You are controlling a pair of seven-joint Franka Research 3 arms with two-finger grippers.
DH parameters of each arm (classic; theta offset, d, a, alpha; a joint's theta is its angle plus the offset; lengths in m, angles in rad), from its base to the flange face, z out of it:
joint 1: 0 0.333 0 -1.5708
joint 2: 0 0 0 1.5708
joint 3: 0 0.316 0.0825 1.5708
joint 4: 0 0 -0.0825 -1.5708
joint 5: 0 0.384 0 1.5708
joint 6: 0 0 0.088 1.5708
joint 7: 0 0.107 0 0
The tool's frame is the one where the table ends.
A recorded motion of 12 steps. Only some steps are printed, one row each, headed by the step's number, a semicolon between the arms.
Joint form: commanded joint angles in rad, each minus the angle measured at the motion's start. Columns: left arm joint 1, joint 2, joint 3, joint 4, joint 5, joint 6, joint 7; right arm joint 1, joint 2, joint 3, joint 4, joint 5, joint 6, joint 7.
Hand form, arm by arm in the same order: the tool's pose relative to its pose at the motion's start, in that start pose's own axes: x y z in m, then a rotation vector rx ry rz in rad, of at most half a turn. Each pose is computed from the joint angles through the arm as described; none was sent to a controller.
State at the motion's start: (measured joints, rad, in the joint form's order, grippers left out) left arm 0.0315 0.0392 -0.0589 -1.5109 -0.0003 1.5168 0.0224; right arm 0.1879 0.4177 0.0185 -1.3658 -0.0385 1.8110 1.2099
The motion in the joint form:
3: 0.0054 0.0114 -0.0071 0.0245 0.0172 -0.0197 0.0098; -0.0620 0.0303 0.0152 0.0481 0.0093 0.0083 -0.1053
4: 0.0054 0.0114 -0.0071 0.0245 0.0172 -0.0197 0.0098; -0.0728 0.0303 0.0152 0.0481 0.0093 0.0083 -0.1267
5: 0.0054 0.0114 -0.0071 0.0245 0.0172 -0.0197 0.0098; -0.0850 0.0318 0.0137 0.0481 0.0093 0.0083 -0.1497
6: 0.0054 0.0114 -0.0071 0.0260 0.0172 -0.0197 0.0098; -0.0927 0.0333 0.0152 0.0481 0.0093 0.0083 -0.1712
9: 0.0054 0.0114 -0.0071 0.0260 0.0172 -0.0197 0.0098; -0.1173 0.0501 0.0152 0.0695 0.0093 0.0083 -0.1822
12: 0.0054 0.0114 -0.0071 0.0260 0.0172 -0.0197 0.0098; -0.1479 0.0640 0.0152 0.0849 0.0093 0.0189 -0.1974
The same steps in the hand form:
3: 0.0015 -0.0013 -0.0034 0.0160 -0.0070 0.0103; 0.0353 0.0037 -0.0019 0.0287 -0.0027 -0.0537
4: 0.0015 -0.0013 -0.0034 0.0160 -0.0070 0.0103; 0.0421 0.0068 -0.0017 0.0283 -0.0021 -0.0643
5: 0.0015 -0.0013 -0.0034 0.0160 -0.0070 0.0103; 0.0506 0.0107 -0.0004 0.0262 -0.0015 -0.0738
6: 0.0015 -0.0013 -0.0041 0.0160 -0.0055 0.0103; 0.0548 0.0125 0.0008 0.0250 -0.0024 -0.0890
9: 0.0015 -0.0013 -0.0041 0.0160 -0.0055 0.0103; 0.0723 0.0162 0.0028 0.0284 0.0002 -0.0750
12: 0.0015 -0.0013 -0.0041 0.0160 -0.0055 0.0103; 0.0935 0.0225 0.0048 0.0378 0.0070 -0.0592

